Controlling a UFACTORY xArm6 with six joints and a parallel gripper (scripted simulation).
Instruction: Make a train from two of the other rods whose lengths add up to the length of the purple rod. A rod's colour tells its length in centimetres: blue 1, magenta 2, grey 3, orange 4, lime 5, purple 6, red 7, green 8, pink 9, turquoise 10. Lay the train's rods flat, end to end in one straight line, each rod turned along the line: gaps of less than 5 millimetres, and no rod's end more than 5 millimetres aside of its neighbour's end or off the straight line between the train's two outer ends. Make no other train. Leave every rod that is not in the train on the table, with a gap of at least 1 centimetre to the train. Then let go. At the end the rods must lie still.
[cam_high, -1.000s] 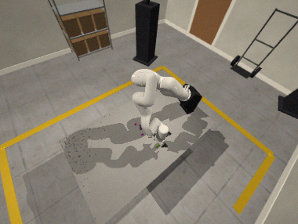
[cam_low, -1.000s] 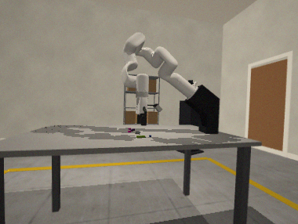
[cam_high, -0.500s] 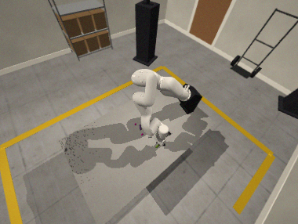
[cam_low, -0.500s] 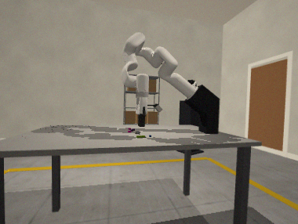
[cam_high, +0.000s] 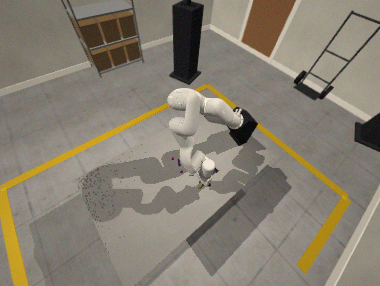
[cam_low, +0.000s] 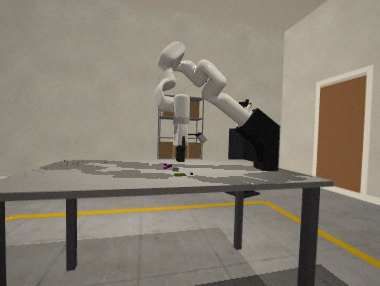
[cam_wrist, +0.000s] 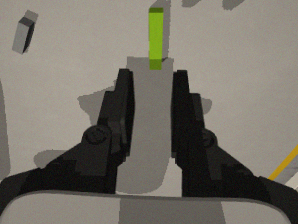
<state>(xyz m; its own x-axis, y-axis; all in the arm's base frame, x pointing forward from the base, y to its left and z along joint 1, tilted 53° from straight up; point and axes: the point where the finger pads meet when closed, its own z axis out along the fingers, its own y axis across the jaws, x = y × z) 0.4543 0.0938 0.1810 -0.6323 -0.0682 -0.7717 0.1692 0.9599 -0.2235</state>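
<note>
My hand is 80 mm above the lime rod. The rest, counted from my hand: blue rod: 80 mm below, 60 mm behind, 10 mm to the left; then purple rod: 250 mm to the right, 80 mm below, 70 mm behind.
</note>
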